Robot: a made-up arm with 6 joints.
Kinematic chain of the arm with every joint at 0, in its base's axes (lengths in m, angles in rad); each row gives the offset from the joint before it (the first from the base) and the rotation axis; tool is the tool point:
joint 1: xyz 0 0 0.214 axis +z
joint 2: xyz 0 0.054 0 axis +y
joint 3: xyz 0 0 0.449 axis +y
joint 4: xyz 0 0 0.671 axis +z
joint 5: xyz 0 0 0 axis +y
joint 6: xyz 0 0 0.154 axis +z
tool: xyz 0 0 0
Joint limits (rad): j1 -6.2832..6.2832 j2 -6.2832..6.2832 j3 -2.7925..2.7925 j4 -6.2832..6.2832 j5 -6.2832..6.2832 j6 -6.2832..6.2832
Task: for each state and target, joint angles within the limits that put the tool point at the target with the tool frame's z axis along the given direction. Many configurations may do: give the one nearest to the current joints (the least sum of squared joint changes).
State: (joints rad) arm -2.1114 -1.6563 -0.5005 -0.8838 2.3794 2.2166
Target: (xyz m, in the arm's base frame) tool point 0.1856 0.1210 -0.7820 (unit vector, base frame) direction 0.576 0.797 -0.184
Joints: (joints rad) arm -2.5682 -2.4087 -1.0667 -0.3681 1.6975 2.2166
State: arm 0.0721 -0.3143 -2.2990 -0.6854 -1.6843 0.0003
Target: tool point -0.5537 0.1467 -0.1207 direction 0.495 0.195 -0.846
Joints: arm -0.0987 -0.6497 -1.9136 -0.2755 -1.1041 0.0003
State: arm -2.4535 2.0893 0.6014 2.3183 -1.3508 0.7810
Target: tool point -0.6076 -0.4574 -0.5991 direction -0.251 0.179 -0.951
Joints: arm -2.5080 1.7212 0.9541 2.4328 -0.4668 0.7810
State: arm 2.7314 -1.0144 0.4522 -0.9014 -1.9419 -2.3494
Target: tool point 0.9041 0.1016 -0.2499 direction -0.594 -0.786 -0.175
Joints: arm 3.4145 -1.7999 -0.2936 -0.8326 -2.2037 -2.3494
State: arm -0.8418 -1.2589 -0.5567 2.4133 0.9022 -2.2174
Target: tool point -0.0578 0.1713 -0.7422 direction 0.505 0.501 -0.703
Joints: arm -0.2738 -2.0820 -1.4183 1.7018 0.6740 -2.2174
